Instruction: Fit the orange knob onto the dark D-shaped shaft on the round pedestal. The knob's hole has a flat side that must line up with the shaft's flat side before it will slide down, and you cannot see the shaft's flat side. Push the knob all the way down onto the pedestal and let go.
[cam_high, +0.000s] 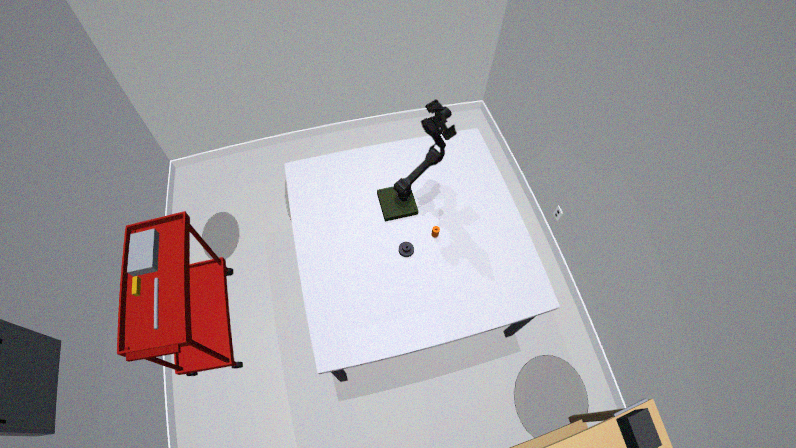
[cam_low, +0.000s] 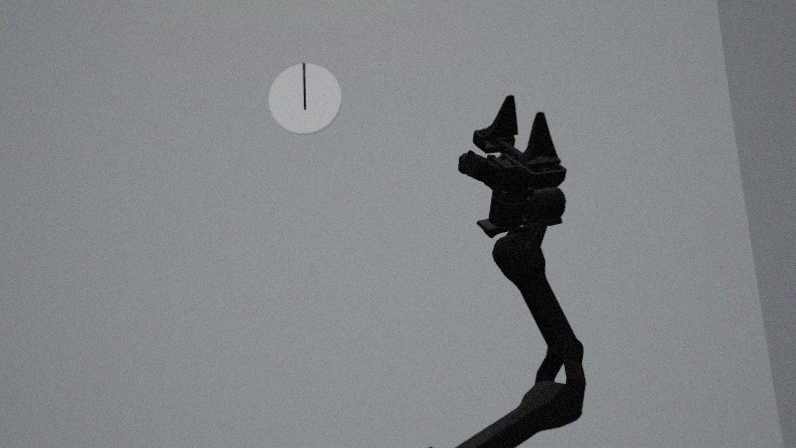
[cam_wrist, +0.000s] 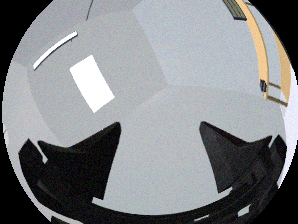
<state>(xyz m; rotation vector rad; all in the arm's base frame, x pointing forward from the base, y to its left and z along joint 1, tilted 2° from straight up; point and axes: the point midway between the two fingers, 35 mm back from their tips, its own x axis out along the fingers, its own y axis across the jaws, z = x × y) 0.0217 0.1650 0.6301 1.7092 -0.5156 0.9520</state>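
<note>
Now: the orange knob 670 mm below my gripper tip, 190 mm ahead of it and 60 mm to the right of it. Also, from my gripper tip: dark round pedestal (670 mm below, 240 mm to the right, 240 mm ahead).
</note>
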